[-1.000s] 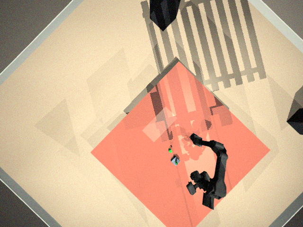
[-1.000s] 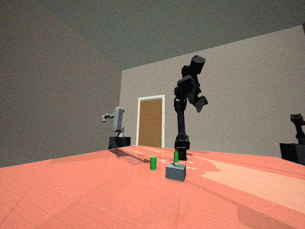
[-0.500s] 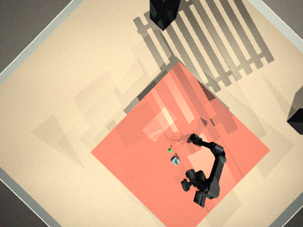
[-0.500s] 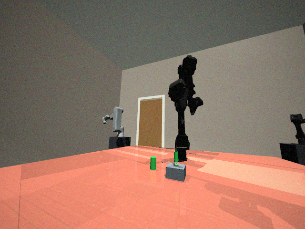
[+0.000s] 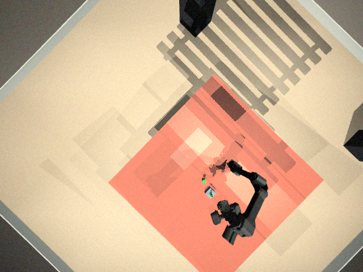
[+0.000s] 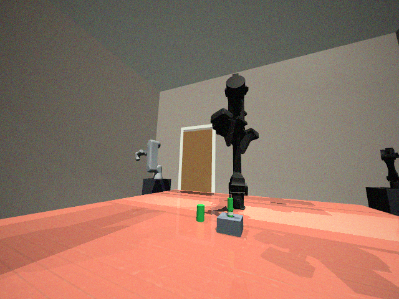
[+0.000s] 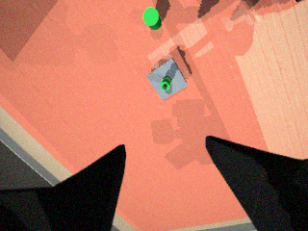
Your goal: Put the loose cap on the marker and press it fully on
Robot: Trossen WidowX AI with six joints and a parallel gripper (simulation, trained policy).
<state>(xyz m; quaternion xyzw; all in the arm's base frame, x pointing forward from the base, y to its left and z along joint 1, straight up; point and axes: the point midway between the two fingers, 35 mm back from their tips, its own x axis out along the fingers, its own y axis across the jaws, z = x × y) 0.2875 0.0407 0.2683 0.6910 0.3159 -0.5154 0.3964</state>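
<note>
Now: gripper tip 21 cm above the green cap, 13 cm to the left of it and 3 cm past it. Round my gripper tip: grey holder block (22 cm below, 2 cm to the right).
</note>
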